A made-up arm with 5 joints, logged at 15 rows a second.
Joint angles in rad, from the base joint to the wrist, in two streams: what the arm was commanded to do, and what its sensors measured. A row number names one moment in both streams.
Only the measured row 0 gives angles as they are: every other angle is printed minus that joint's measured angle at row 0.
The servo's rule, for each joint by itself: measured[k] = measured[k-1] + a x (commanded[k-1-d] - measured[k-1]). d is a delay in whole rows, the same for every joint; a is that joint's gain. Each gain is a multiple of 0.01, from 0.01 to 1. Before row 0 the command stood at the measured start. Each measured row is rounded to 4 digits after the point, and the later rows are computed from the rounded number. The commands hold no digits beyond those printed.
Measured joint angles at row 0:
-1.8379 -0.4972 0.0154 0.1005 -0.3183
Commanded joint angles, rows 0 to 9:
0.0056 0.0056 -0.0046 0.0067 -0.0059
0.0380 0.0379 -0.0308 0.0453 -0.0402
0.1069 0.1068 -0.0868 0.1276 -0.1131
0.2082 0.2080 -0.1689 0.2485 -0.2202
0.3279 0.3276 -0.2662 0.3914 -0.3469
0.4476 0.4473 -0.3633 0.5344 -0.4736
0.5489 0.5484 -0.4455 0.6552 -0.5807
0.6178 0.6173 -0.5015 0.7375 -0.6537
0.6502 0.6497 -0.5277 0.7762 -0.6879
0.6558 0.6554 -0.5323 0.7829 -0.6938
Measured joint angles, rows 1 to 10:
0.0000 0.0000 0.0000 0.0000 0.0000
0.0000 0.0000 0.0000 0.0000 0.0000
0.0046 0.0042 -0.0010 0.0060 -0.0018
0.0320 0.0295 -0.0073 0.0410 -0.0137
0.0934 0.0875 -0.0240 0.1181 -0.0445
0.1875 0.1779 -0.0544 0.2342 -0.0990
0.3026 0.2902 -0.0989 0.3741 -0.1758
0.4215 0.4080 -0.1544 0.5168 -0.2681
0.5260 0.5133 -0.2155 0.6400 -0.3650
0.6013 0.5913 -0.2756 0.7268 -0.4545
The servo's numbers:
d 2
a 0.82 0.75 0.21 0.89 0.31

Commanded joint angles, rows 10 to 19:
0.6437 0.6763 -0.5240 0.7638 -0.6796
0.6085 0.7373 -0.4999 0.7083 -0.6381
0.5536 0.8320 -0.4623 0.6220 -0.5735
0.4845 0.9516 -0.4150 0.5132 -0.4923
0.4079 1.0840 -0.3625 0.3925 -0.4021
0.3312 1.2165 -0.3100 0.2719 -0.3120
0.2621 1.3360 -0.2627 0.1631 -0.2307
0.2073 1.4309 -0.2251 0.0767 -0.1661
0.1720 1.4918 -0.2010 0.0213 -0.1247
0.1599 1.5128 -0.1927 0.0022 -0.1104
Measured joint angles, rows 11 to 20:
0.6414 0.6351 -0.3285 0.7708 -0.5269
0.6532 0.6503 -0.3713 0.7816 -0.5786
0.6454 0.6698 -0.4034 0.7658 -0.6099
0.6151 0.7204 -0.4237 0.7146 -0.6186
0.5647 0.8041 -0.4318 0.6322 -0.6046
0.4989 0.9147 -0.4283 0.5263 -0.5698
0.4243 1.0417 -0.4145 0.4072 -0.5178
0.3480 1.1728 -0.3926 0.2868 -0.4540
0.2776 1.2952 -0.3653 0.1767 -0.3848
0.2200 1.3970 -0.3359 0.0877 -0.3170

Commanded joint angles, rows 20 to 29:
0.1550 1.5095 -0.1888 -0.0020 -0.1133
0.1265 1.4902 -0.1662 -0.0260 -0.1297
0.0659 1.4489 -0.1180 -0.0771 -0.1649
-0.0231 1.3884 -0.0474 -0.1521 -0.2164
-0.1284 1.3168 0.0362 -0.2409 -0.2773
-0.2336 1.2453 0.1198 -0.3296 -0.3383
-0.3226 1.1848 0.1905 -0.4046 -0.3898
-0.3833 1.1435 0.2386 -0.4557 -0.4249
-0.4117 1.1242 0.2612 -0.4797 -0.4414
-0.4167 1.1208 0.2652 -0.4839 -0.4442
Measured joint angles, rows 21 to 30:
0.1806 1.4681 -0.3076 0.0286 -0.2574
0.1636 1.5016 -0.2835 0.0051 -0.2118
0.1565 1.5075 -0.2636 -0.0012 -0.1813
0.1319 1.4945 -0.2431 -0.0233 -0.1653
0.0778 1.4603 -0.2168 -0.0712 -0.1652
-0.0049 1.4064 -0.1812 -0.1432 -0.1811
-0.1062 1.3392 -0.1355 -0.2302 -0.2109
-0.2107 1.2688 -0.0819 -0.3187 -0.2504
-0.3025 1.2058 -0.0247 -0.3952 -0.2936
-0.3688 1.1591 0.0306 -0.4490 -0.3343

